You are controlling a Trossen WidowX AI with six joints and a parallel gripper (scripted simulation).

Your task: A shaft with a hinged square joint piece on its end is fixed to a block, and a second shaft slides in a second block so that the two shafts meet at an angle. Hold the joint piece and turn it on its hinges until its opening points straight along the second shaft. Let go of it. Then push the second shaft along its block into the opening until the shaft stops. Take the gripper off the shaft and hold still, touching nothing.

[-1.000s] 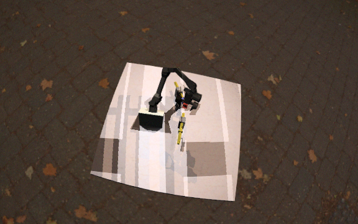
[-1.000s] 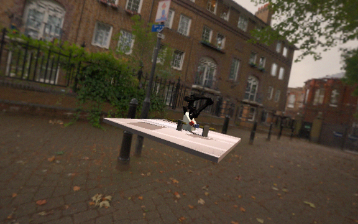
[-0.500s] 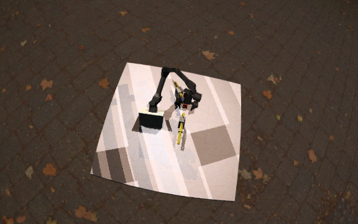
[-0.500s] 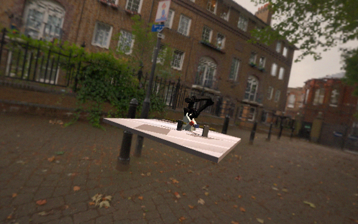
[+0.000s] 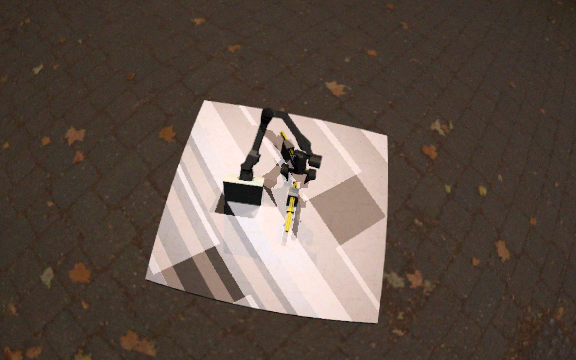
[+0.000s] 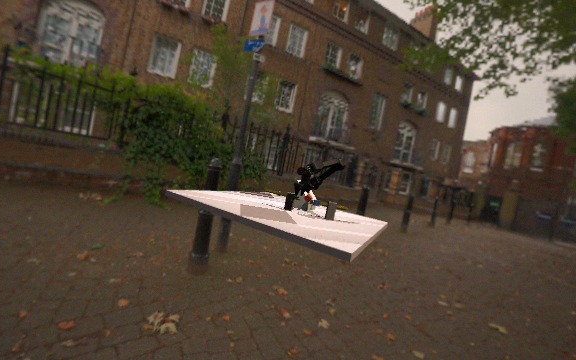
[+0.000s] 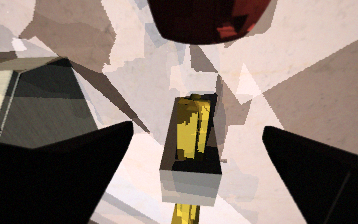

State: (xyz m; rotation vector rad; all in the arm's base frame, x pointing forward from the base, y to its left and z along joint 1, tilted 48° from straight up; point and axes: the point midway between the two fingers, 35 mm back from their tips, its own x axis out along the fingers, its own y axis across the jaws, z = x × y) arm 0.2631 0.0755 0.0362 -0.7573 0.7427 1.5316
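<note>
Right now the red square joint piece is 80 mm to the left of my gripper tip.
</note>
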